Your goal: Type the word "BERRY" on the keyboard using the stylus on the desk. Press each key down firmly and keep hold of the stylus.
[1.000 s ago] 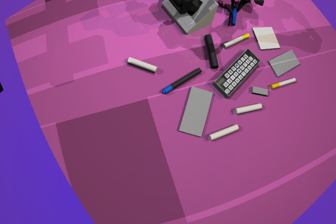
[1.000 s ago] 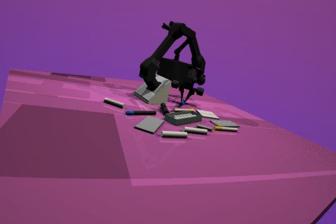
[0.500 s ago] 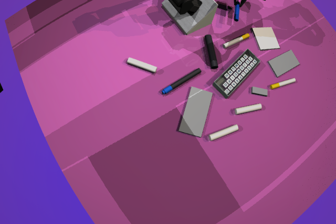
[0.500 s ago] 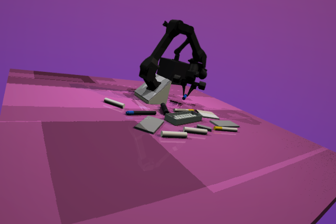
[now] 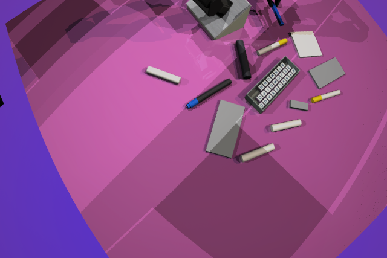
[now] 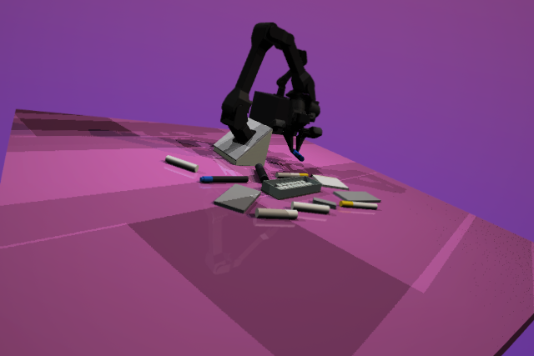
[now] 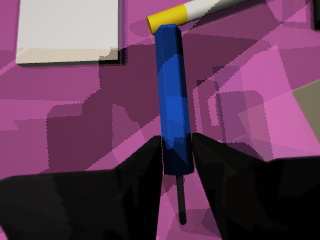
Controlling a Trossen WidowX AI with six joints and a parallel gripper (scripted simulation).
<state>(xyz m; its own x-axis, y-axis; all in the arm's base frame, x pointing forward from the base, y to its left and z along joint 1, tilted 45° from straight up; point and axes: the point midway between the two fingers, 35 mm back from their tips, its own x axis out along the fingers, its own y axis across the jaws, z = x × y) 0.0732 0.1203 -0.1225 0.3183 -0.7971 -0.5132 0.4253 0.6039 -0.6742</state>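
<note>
Now: gripper tip 10 mm past the blue stylus. Round my gripper tip: white pad: 150 mm ahead, 50 mm below, 30 mm to the left; then small grey block: 280 mm ahead, 160 mm to the right, 50 mm below; then blue-tipped black marker: 380 mm to the right, 90 mm ahead, 50 mm below.
</note>
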